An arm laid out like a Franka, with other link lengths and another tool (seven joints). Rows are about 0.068 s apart.
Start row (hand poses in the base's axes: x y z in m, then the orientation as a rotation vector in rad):
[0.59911 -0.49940 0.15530 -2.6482 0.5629 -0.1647]
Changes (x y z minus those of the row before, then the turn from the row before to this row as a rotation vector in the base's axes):
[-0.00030 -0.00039 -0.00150 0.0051 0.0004 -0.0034]
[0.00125 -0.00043 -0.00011 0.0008 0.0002 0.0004]
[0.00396 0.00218 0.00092 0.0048 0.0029 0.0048]
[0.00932 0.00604 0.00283 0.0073 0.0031 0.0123]
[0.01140 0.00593 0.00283 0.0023 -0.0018 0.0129]
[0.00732 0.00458 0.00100 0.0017 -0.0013 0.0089]
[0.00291 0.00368 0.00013 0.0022 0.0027 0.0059]
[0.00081 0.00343 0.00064 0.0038 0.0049 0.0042]
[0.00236 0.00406 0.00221 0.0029 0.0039 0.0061]
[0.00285 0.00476 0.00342 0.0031 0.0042 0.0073]
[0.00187 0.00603 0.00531 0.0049 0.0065 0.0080]
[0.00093 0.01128 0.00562 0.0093 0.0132 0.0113]
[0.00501 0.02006 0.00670 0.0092 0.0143 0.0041]
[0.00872 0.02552 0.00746 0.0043 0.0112 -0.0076]
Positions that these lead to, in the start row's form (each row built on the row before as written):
[0.59881 -0.49979 0.15380 -2.6425 0.5672 -0.1635]
[0.60006 -0.50022 0.15369 -2.6419 0.5667 -0.1629]
[0.60402 -0.49804 0.15461 -2.6391 0.5610 -0.1561]
[0.61334 -0.49200 0.15744 -2.6356 0.5452 -0.1460]
[0.62474 -0.48607 0.16027 -2.6360 0.5274 -0.1437]
[0.63206 -0.48149 0.16127 -2.6361 0.5151 -0.1421]
[0.63497 -0.47781 0.16140 -2.6358 0.5081 -0.1361]
[0.63578 -0.47438 0.16204 -2.6340 0.5040 -0.1273]
[0.63814 -0.47032 0.16425 -2.6332 0.4971 -0.1195]
[0.64099 -0.46556 0.16767 -2.6325 0.4887 -0.1108]
[0.64286 -0.45953 0.17298 -2.6306 0.4800 -0.0984]
[0.64379 -0.44825 0.17860 -2.6261 0.4689 -0.0751]
[0.64880 -0.42819 0.18530 -2.6201 0.4677 -0.0528]
[0.65752 -0.40267 0.19276 -2.6158 0.4811 -0.0396]

